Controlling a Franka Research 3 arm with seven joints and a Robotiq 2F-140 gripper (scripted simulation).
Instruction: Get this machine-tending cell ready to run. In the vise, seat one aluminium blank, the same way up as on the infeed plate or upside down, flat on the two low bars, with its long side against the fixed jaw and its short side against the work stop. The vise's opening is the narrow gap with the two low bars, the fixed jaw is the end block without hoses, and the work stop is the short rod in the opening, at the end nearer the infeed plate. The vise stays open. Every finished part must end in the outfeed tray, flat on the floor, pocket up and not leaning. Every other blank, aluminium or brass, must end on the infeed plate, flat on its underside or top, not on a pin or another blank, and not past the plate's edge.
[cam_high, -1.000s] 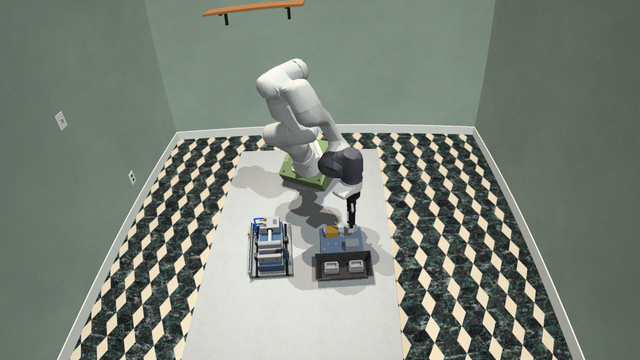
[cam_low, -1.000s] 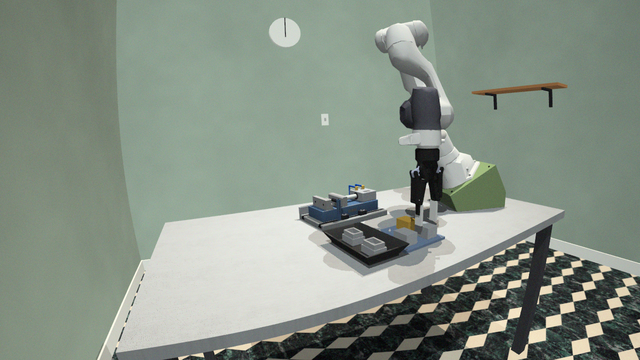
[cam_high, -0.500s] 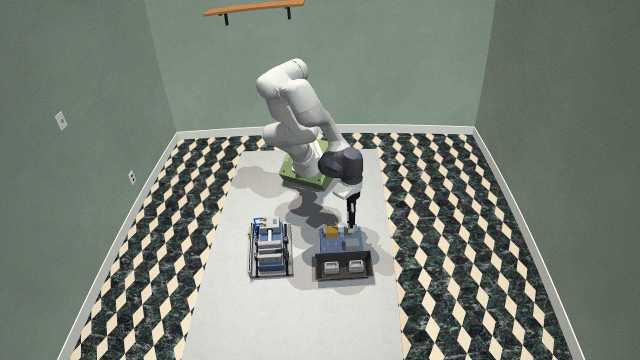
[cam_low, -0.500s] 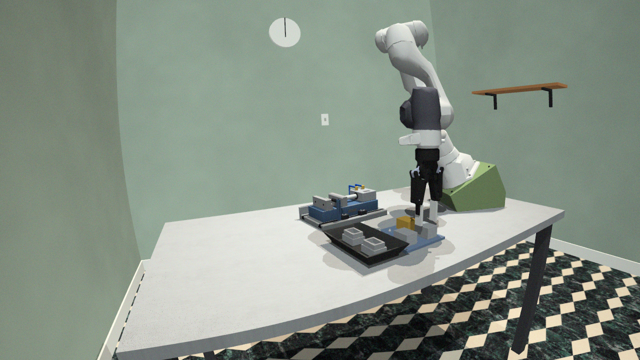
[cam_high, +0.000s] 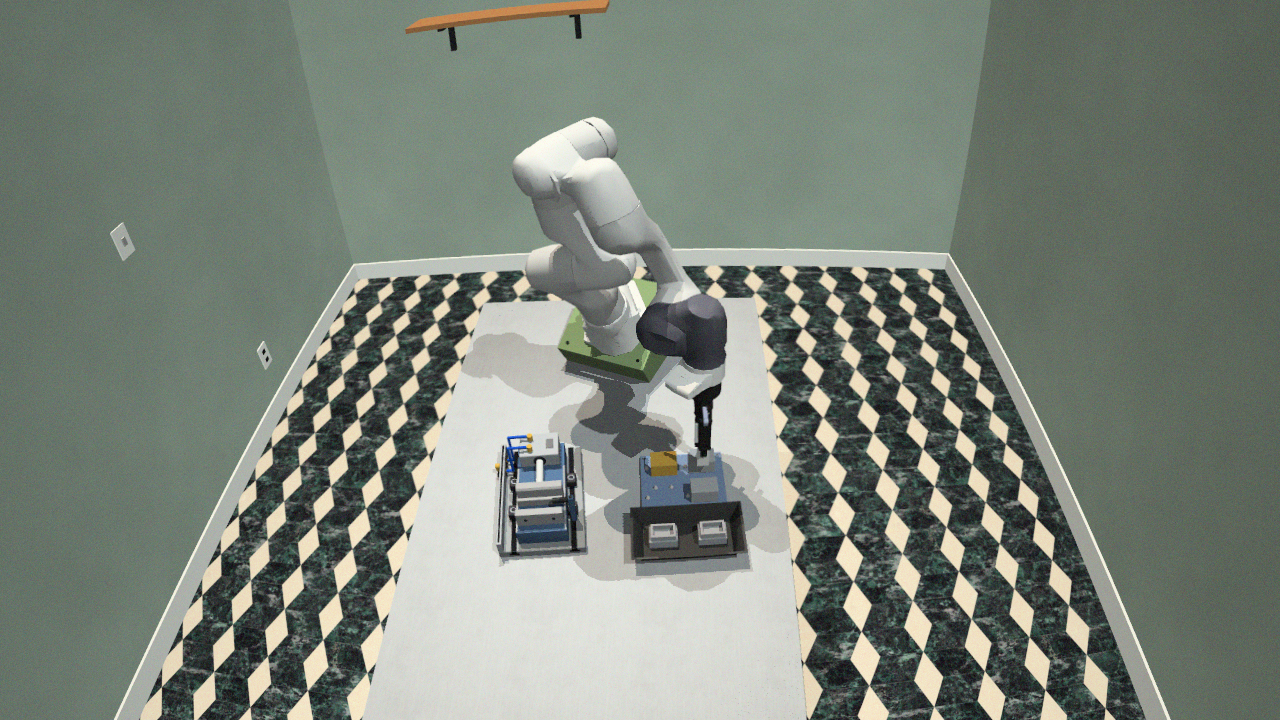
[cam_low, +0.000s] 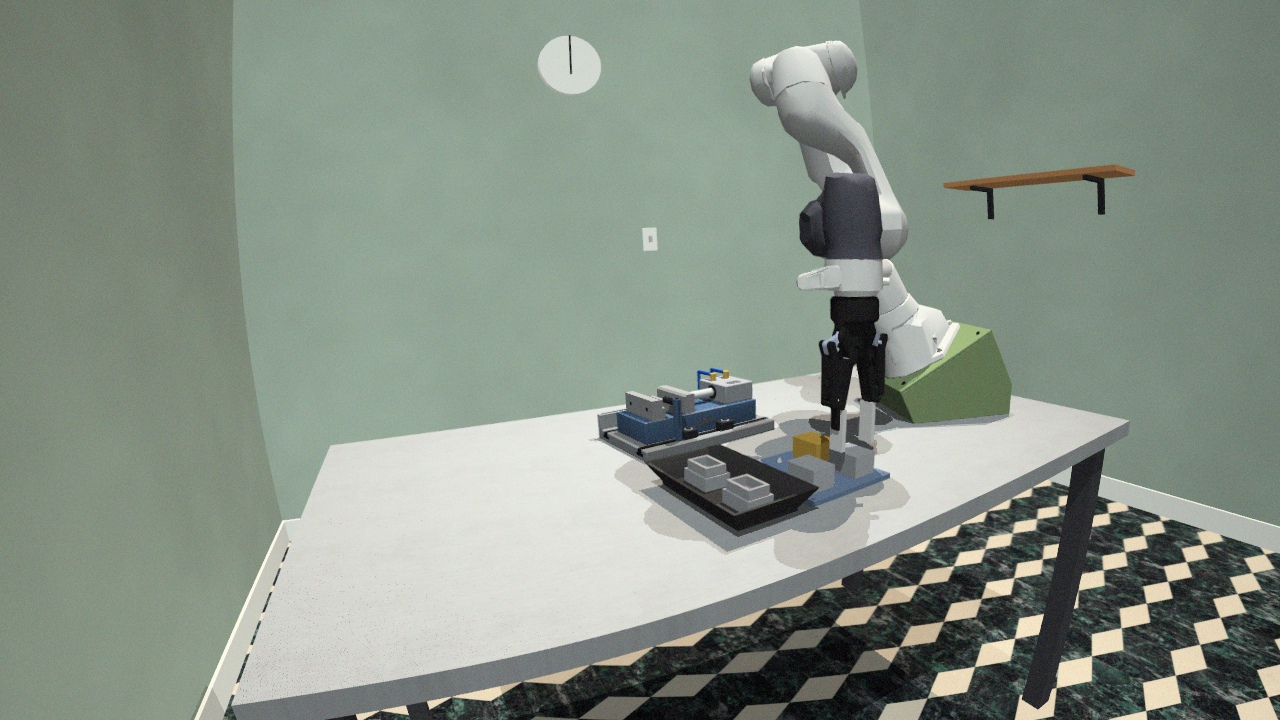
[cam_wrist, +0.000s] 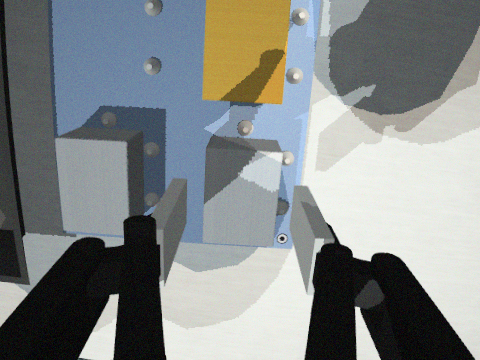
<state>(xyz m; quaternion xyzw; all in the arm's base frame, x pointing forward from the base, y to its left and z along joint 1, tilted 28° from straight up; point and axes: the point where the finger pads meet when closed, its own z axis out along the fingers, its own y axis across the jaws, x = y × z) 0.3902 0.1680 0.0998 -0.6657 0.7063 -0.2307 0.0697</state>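
The aluminium blank lies 6 cm below my hand. Also, from my hand: hose block (5 cm behind, 36 cm to the right); blue infeed plate (4 cm ahead, 5 cm to the right, 8 cm below); brass blank (1 cm behind, 9 cm to the right, 6 cm below).
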